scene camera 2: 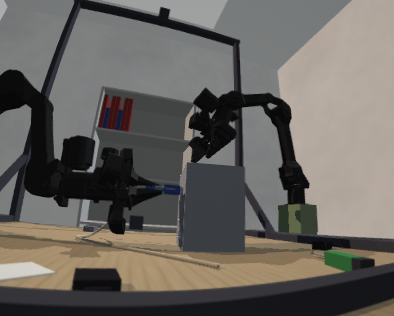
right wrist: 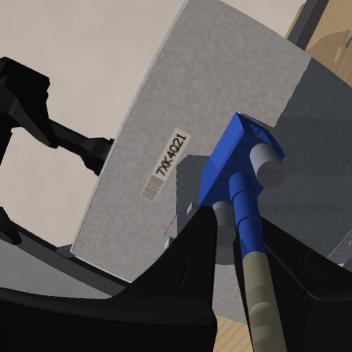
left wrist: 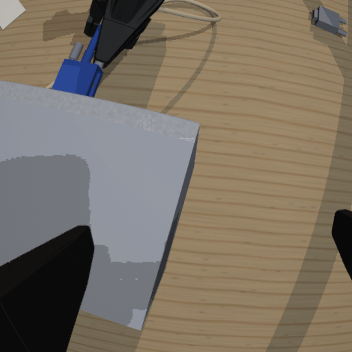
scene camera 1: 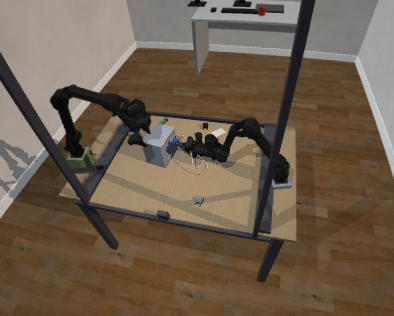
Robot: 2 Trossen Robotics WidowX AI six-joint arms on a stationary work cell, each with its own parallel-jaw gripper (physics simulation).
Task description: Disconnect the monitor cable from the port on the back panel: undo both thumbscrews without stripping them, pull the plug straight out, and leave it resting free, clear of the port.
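Frame: origin at the left arm's base, x up, y back, z right, level; metres.
Seen in the pictures: left gripper, fingertip midpoint: (scene camera 2: 198, 161) (right wrist: 33, 196) (left wrist: 217, 232) (scene camera 1: 148, 140); right gripper, fingertip midpoint: (scene camera 2: 162, 190) (right wrist: 221, 218) (left wrist: 99, 63) (scene camera 1: 177, 144); left arm's base at its link origin: (scene camera 1: 77, 153); right arm's base at its link origin: (scene camera 1: 280, 178).
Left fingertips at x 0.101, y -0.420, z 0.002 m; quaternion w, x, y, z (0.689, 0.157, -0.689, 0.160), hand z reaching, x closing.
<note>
Offsets run from my left fingertips to a thing's middle.
The grey box @[dz -0.095, dx -0.135, dy -0.026 m] (scene camera 1: 159, 134) (scene camera 2: 215, 207) (left wrist: 135, 200) (right wrist: 165, 100) stands on the table. The blue plug @[dz -0.087, dx -0.101, dy -0.126 m] (scene camera 1: 174, 141) (scene camera 2: 172, 189) (left wrist: 77, 75) (right wrist: 220, 155) sits against its back panel; the port is hidden behind it. One thumbscrew @[dz -0.101, dx -0.101, dy -0.123 m] (right wrist: 267, 165) (left wrist: 76, 51) is free of the fingers. My right gripper (scene camera 2: 161, 189) (right wrist: 221, 218) is shut on the other thumbscrew, at the lower left of the plug in the right wrist view. The pale cable (right wrist: 262, 300) (left wrist: 218, 18) runs from the plug and loops onto the table. My left gripper (scene camera 1: 146, 138) (left wrist: 217, 232) is open and empty above the box.
A small grey connector @[dz +0.211, dx -0.211, dy -0.255 m] (scene camera 1: 199, 200) (left wrist: 327, 20) lies on the table. A green-handled tool @[dz -0.354, dx -0.210, dy +0.029 m] (scene camera 1: 163, 121) (scene camera 2: 342, 261), a white card @[dz -0.291, dx -0.218, dy -0.342 m] (scene camera 1: 218, 132) (scene camera 2: 25, 271) and a small black block @[dz -0.345, dx -0.211, dy -0.261 m] (scene camera 1: 205, 126) (scene camera 2: 96, 279) lie near the far edge in scene camera 1. Dark frame posts surround the table.
</note>
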